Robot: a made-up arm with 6 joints.
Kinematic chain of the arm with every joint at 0, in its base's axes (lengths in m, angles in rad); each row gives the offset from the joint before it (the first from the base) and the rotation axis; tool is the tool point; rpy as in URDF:
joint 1: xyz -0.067 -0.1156 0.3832 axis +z
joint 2: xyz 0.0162 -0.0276 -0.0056 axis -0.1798 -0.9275 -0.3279
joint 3: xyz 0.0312 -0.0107 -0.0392 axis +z
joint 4: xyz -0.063 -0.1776 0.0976 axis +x
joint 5: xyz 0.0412 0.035 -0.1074 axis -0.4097 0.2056 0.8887
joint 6: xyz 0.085 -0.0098 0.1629 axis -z
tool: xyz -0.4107 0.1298 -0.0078 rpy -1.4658 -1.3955 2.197
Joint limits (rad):
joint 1: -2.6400..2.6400
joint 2: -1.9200..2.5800
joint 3: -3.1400..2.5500
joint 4: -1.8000..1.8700
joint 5: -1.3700..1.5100
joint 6: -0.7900..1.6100
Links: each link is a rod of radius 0.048 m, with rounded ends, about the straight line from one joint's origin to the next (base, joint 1, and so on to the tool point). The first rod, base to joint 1, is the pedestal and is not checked.
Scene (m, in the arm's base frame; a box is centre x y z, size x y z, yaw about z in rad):
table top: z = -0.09
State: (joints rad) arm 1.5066 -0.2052 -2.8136 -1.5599 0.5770 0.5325
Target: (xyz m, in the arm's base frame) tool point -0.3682 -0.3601 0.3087
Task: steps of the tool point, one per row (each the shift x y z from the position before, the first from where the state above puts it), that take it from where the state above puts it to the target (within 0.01 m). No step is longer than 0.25 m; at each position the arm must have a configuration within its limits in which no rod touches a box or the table.
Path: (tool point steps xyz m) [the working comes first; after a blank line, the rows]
Joints at the target: 1.8807 -0.7247 -2.0810 -1.7834 0.5362 0.4744
Straight joint move there: clear.

1: -0.1053 -0.1706 0.0096
2: -0.0235 -0.1907 0.0541
3: 0.0585 -0.1640 0.0931

